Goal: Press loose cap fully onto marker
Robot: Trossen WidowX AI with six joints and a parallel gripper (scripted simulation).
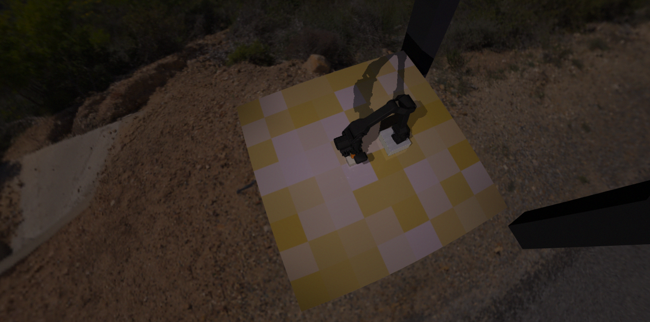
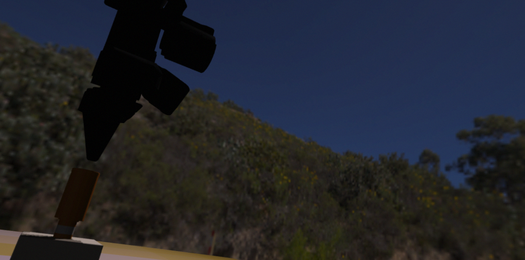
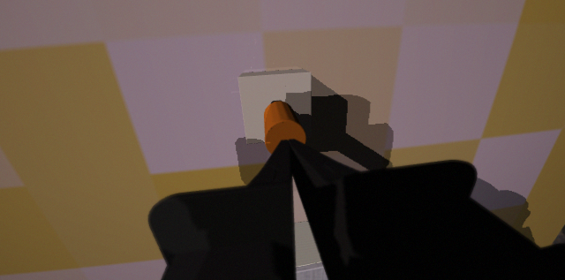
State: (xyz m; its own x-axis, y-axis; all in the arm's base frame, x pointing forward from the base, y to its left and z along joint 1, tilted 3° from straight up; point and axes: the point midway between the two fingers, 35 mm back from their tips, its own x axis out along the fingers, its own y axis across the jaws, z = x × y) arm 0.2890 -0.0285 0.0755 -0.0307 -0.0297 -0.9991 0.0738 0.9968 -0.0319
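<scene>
Now: the orange cap 40 mm below my gripper tip. From my gripper tip the other things lie so: white holder block: 100 mm below.
</scene>
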